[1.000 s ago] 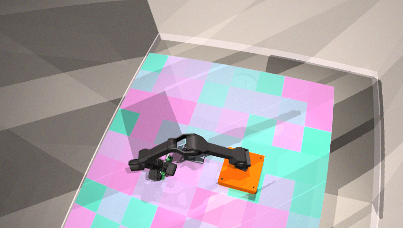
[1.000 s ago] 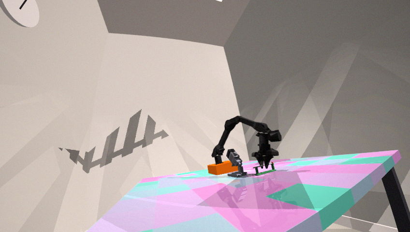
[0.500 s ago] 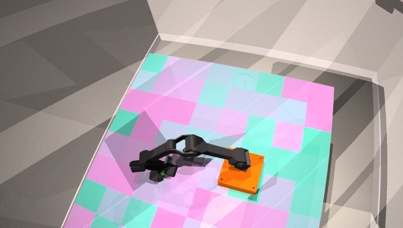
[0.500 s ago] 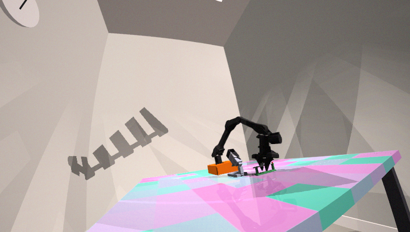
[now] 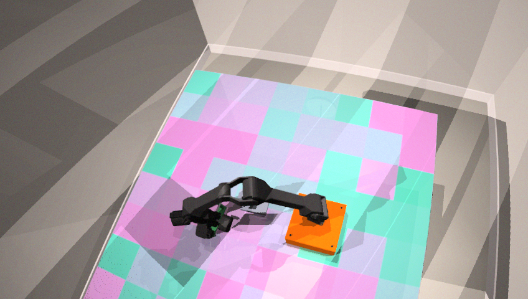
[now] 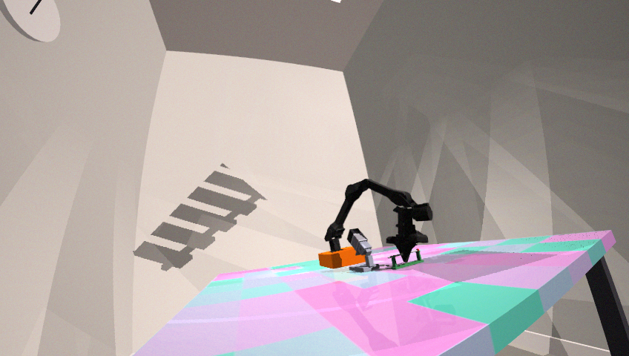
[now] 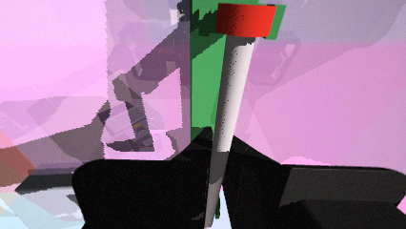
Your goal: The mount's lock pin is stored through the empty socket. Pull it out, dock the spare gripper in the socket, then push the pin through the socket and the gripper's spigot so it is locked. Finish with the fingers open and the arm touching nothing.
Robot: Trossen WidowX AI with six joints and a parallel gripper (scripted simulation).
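The green rack is 1 cm to the left of my gripper tip and 1 cm above it. The rest, counted from my gripper tip: grey mount: 12 cm to the right, 10 cm behind, 4 cm above; then spare gripper: 13 cm to the right, 12 cm behind, 10 cm above.
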